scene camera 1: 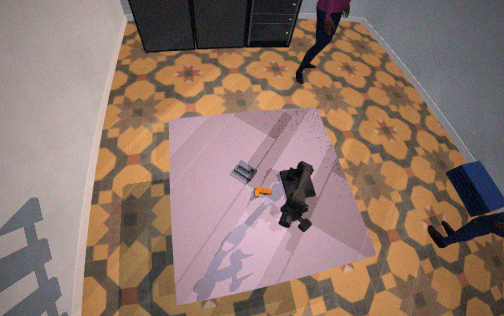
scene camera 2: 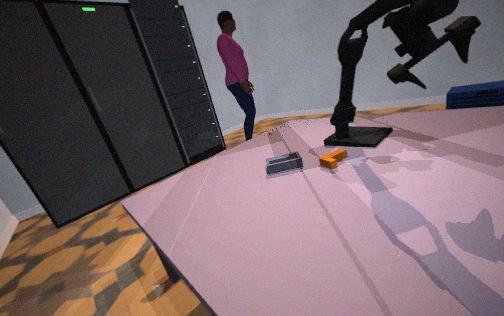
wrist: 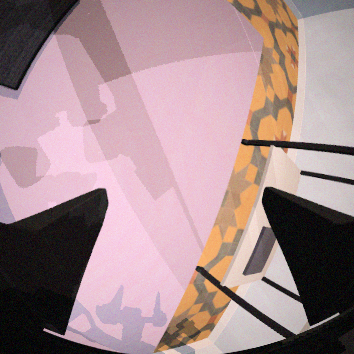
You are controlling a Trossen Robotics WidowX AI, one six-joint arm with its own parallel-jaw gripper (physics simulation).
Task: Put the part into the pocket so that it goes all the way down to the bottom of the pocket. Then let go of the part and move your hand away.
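Frame: origin at the arm's base, x ahead, y right, z down, level; metres.
Seen in the pictures: gripper, fingertip midpoint: (scene camera 1: 298, 223) (scene camera 2: 444, 76) (wrist: 186, 195); arm's base at its link origin: (scene camera 1: 291, 176) (scene camera 2: 342, 135).
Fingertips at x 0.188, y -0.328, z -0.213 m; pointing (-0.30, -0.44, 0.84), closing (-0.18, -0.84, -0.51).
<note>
Pixels of each thing's top centre, then the offset from my fingertips to it. Level surfaces: height alone.
- orange L-shaped piece at its top centre: (scene camera 2: 336, 154) (scene camera 1: 263, 192) dx +0.053, dy +0.290, dz +0.206 m
- pinkish table at its surface level: dz +0.237 m
- grey block with the pocket, top centre: (scene camera 2: 282, 158) (scene camera 1: 245, 169) dx +0.103, dy +0.487, dz +0.200 m
The part, an orange L-shaped piece (scene camera 1: 264, 191) (scene camera 2: 336, 157), lies flat on the pinkish table (scene camera 1: 192, 210) (scene camera 2: 225, 225) (wrist: 200, 125), near the arm's base. The grey block with the pocket (scene camera 1: 244, 170) (scene camera 2: 284, 167) sits on the table a short way from the part, with its slot facing up. The part is outside the pocket and apart from the block. My gripper (scene camera 1: 295, 224) (scene camera 2: 445, 74) (wrist: 186, 195) is wide open and empty, high above the table, on the other side of the base from the block. The part and the block do not show in the wrist view.
The arm's black base plate (scene camera 2: 357, 137) stands close to the part. Dark cabinets (scene camera 1: 167, 25) (scene camera 2: 95, 110) and a standing person in a magenta top (scene camera 1: 320, 45) (scene camera 2: 233, 60) are beyond the table. A blue box (scene camera 1: 477, 187) (scene camera 2: 475, 96) is off to the side.
</note>
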